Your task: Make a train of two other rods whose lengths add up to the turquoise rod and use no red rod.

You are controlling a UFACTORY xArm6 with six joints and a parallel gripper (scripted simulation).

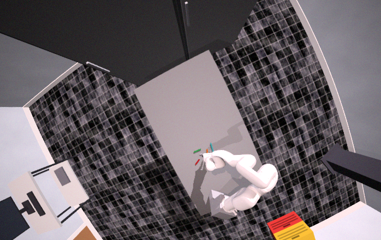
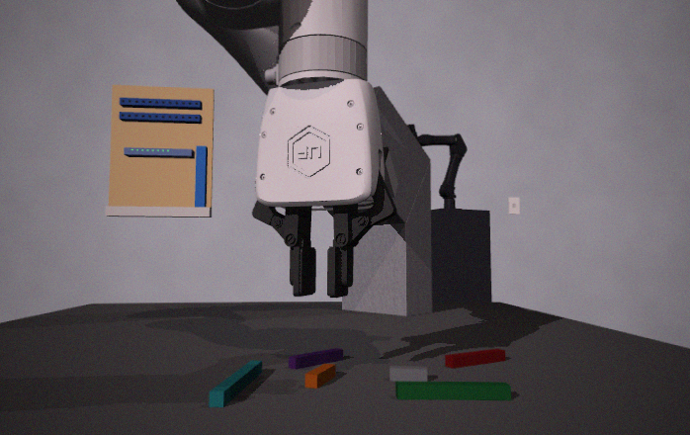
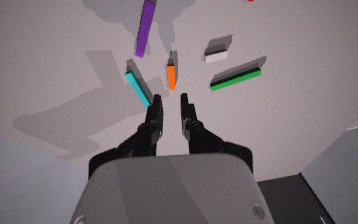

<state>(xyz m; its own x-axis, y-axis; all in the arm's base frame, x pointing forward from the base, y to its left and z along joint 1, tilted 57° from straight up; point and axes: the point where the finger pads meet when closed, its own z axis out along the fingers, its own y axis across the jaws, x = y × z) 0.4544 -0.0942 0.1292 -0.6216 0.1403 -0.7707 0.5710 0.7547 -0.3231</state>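
The orange rod lies 80 mm below my hand. Also, from my hand: turquoise rod: 10 mm behind, 60 mm to the right, 80 mm below; grey rod: 20 mm ahead, 70 mm to the left, 80 mm below; purple rod: 70 mm behind, 20 mm to the left, 80 mm below.
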